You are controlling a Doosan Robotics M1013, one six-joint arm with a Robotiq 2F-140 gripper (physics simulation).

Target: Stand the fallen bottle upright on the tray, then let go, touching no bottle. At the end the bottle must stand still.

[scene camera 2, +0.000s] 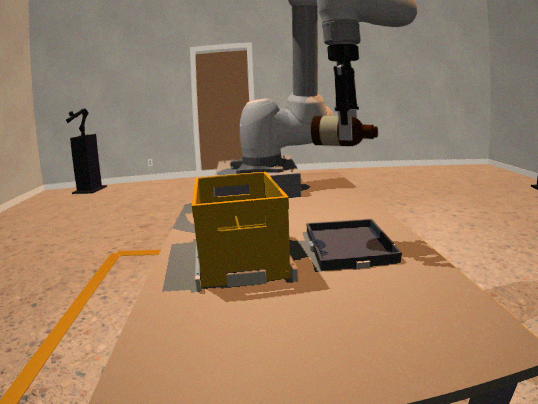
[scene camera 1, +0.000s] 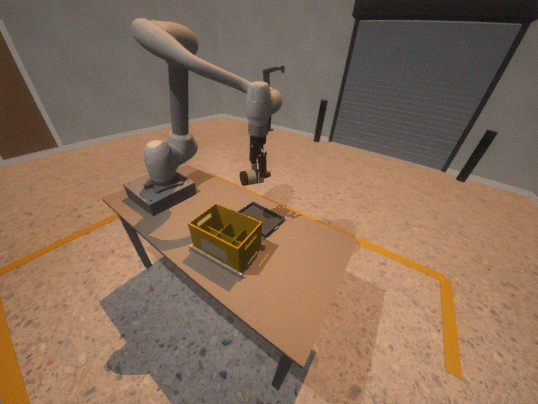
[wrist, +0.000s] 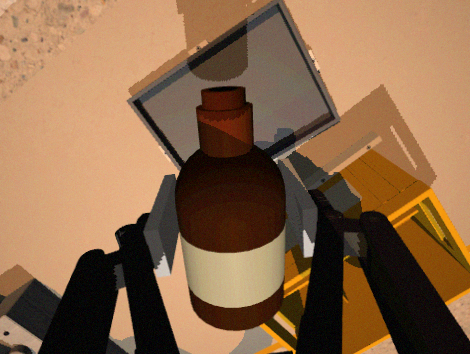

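Seen in the pictures: gripper, fingertip midpoint: [scene camera 2: 349, 138] [scene camera 1: 257, 179] [wrist: 229, 185]; arm's base, origin of the base link: [scene camera 2: 262, 167] [scene camera 1: 165, 182].
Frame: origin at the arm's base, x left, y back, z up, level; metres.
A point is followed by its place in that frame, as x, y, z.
A brown bottle [scene camera 1: 251, 176] @(0.255, -0.587, 0.209) [scene camera 2: 328, 131] @(0.256, -0.594, 0.189) [wrist: 232, 272] @(0.275, -0.560, 0.225) with a cream label lies level in the air, its neck pointing right in the scene camera 2 view. My gripper [scene camera 1: 258, 175] @(0.306, -0.572, 0.170) [scene camera 2: 345, 131] @(0.306, -0.572, 0.170) [wrist: 229, 185] @(0.306, -0.572, 0.170) is shut on the bottle, one pad on each side of its body near the shoulder, and points straight down. The bottle is high above the table and touches nothing but the pads. The black square tray [scene camera 1: 274, 230] @(0.314, -0.721, -0.094) [scene camera 2: 359, 260] @(0.322, -0.716, -0.081) [wrist: 308, 66] @(0.326, -0.709, -0.081) lies flat on the table below, with no bottle standing in it.
A yellow crate [scene camera 1: 216, 247] @(-0.038, -0.710, 0.015) [scene camera 2: 242, 250] @(0.082, -0.793, -0.023) [wrist: 400, 220] @(0.076, -0.758, -0.005) with inner dividers stands beside the tray, held by pale rails at its base. The robot's base [scene camera 1: 159, 193] @(-0.072, -0.099, -0.006) [scene camera 2: 290, 183] @(0.120, -0.112, -0.043) stands at the far end of the table [scene camera 1: 305, 280] @(0.197, -1.031, -0.097) [scene camera 2: 320, 340] @(0.240, -0.987, -0.097) [wrist: 75, 150] @(0.345, -0.327, -0.097).
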